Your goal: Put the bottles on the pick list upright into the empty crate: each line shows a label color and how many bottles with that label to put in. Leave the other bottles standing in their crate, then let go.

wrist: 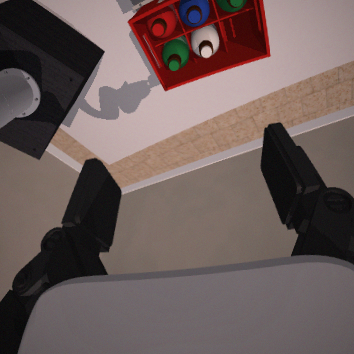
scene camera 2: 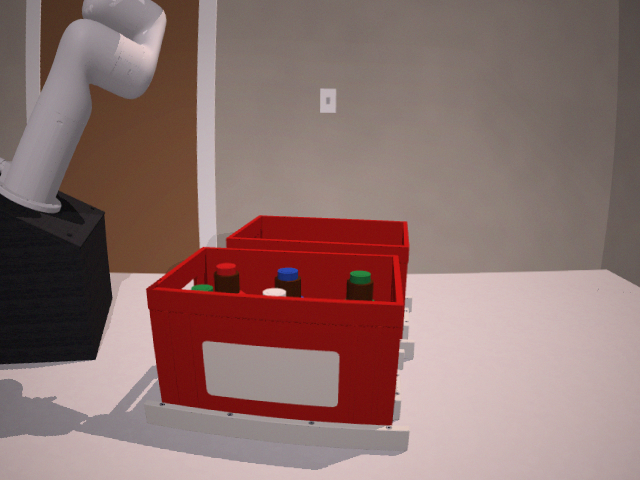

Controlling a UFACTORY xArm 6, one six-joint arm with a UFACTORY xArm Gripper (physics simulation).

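Frame: origin at the arm's base, x ahead, y left, z up, level; centimetres.
Where they show: gripper, fingertip midpoint: (wrist: 182, 160); arm's base, link origin: (wrist: 15, 92) (scene camera 2: 27, 197).
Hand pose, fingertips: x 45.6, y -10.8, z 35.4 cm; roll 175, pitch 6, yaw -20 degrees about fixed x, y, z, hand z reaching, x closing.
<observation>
Things, the pixels of their top centre, and the offset from my fingertips. Level surfaces: height alone.
- red bottle, top centre: (scene camera 2: 226, 265) (wrist: 157, 29) dx -9.0, dy -1.0, dz -43.5 cm
- blue bottle, top centre: (scene camera 2: 287, 270) (wrist: 193, 16) dx -0.8, dy -3.0, dz -43.5 cm
- second green bottle, top centre: (scene camera 2: 201, 287) (wrist: 173, 65) dx -10.6, dy -9.9, dz -43.5 cm
- white bottle, top centre: (scene camera 2: 274, 291) (wrist: 206, 52) dx -2.2, dy -11.1, dz -43.5 cm
- second red crate, top centre: (scene camera 2: 324, 228) dx +5.0, dy +15.9, dz -42.3 cm
- pale table, surface height: dz -59.8 cm
The near red crate (scene camera 2: 284, 320) (wrist: 245, 51) holds upright bottles. One row has a red bottle (scene camera 2: 226, 269) (wrist: 161, 22), a blue bottle (scene camera 2: 287, 274) (wrist: 194, 14) and a green bottle (scene camera 2: 360, 277) (wrist: 232, 4). The other row has a second green bottle (scene camera 2: 202, 288) (wrist: 175, 51) and a white bottle (scene camera 2: 273, 292) (wrist: 205, 41). A second red crate (scene camera 2: 320, 249) stands behind; no bottle tops show above its rim, and its floor is hidden. My gripper (wrist: 182, 160) is open and empty, away from the crates, and is outside the scene view. The pick list does not show.
Light rails (scene camera 2: 273, 432) run along the near crate's base. The robot's black pedestal (scene camera 2: 51, 289) (wrist: 55, 85) stands left of the crates. The crates stand on a pale table (scene camera 2: 516, 372) (wrist: 130, 135), whose edge shows in the wrist view before the tiled floor strip.
</observation>
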